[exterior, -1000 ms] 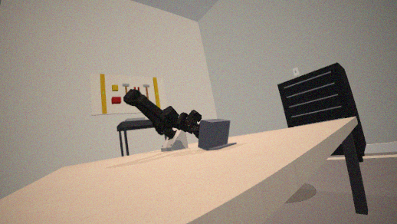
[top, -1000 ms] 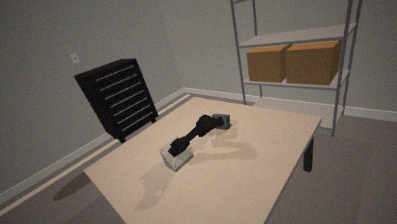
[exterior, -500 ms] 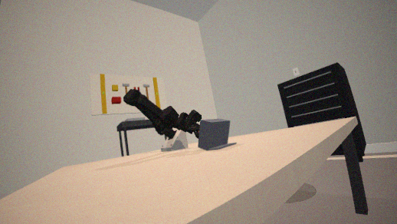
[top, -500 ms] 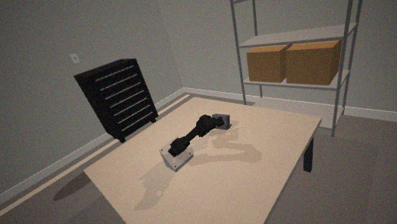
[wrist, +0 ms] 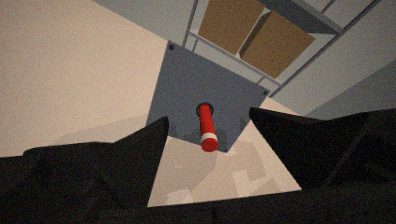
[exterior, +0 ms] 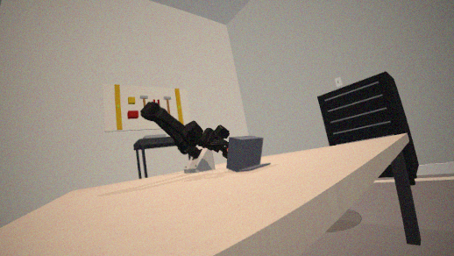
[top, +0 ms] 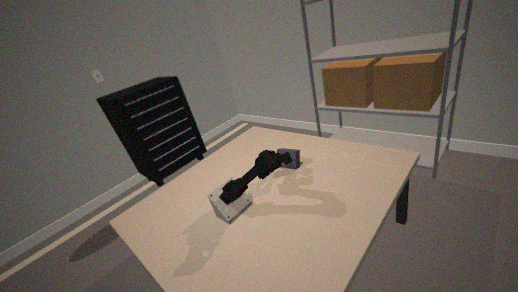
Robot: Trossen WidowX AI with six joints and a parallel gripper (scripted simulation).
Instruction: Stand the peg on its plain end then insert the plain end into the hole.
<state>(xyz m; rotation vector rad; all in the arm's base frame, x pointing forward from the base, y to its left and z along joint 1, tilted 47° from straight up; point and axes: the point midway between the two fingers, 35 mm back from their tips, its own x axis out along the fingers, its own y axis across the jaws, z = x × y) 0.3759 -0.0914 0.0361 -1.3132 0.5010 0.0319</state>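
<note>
My gripper tip is now 1 cm past the red peg. Round my gripper tip: grey sloped panel 4 cm ahead, 2 cm below, 1 cm to the left.
</note>
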